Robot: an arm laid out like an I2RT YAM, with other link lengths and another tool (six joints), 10 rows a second.
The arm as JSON. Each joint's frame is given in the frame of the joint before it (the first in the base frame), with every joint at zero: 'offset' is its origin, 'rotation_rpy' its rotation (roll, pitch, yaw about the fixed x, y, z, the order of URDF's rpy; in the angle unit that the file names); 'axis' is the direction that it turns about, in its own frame. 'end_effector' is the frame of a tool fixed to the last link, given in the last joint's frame.
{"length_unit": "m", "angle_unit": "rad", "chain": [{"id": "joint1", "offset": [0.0, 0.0, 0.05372], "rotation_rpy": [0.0, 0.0, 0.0], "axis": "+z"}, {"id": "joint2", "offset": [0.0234, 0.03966, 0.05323], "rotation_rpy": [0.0, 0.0, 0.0], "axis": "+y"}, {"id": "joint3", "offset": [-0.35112, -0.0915, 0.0], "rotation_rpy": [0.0, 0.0, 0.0], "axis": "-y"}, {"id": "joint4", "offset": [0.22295, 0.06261, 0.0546], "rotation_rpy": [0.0, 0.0, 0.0], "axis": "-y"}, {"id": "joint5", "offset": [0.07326, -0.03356, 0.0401], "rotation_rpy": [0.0, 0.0, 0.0], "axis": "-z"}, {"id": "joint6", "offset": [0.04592, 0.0, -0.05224], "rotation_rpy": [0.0, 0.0, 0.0], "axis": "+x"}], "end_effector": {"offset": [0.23, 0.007, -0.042], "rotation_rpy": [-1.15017, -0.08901, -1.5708]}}
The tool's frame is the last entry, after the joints.
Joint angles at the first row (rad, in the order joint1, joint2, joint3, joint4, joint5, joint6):
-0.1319, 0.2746, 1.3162, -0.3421, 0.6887, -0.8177
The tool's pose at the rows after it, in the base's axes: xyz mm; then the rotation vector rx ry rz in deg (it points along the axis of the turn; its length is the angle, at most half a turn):
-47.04 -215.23 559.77 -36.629 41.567 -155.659
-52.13 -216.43 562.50 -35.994 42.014 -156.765
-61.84 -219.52 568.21 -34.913 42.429 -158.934
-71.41 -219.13 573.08 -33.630 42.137 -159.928
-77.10 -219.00 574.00 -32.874 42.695 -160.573
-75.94 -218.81 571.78 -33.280 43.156 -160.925
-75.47 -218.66 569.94 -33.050 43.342 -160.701
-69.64 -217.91 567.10 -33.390 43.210 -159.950
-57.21 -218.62 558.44 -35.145 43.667 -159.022
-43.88 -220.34 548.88 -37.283 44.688 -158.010
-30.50 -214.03 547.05 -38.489 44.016 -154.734
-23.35 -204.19 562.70 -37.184 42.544 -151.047
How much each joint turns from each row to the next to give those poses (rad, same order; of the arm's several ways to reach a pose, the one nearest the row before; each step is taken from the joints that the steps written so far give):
-0.0107, -0.0046, -0.0031, 0.0046, 0.0077, -0.0045
-0.0077, 0.0030, 0.0030, 0.0122, 0.0092, -0.0107
-0.0046, 0.0031, 0.0016, 0.0337, 0.0200, -0.0337
-0.0031, -0.0030, 0.0138, 0.0078, 0.0046, -0.0139
-0.0092, 0.0000, 0.0077, -0.0015, 0.0061, 0.0000
-0.0092, 0.0000, -0.0092, 0.0015, 0.0000, 0.0015
-0.0015, -0.0031, -0.0046, -0.0015, 0.0000, 0.0076
0.0000, -0.0016, -0.0122, -0.0015, -0.0076, 0.0139
-0.0001, -0.0015, -0.0322, 0.0000, -0.0062, 0.0138
0.0001, 0.0046, -0.0276, -0.0062, -0.0015, 0.0153
0.0000, 0.0122, 0.0242, -0.0582, -0.0367, 0.0551
-0.0001, 0.0383, 0.0843, -0.0659, -0.0445, 0.0675

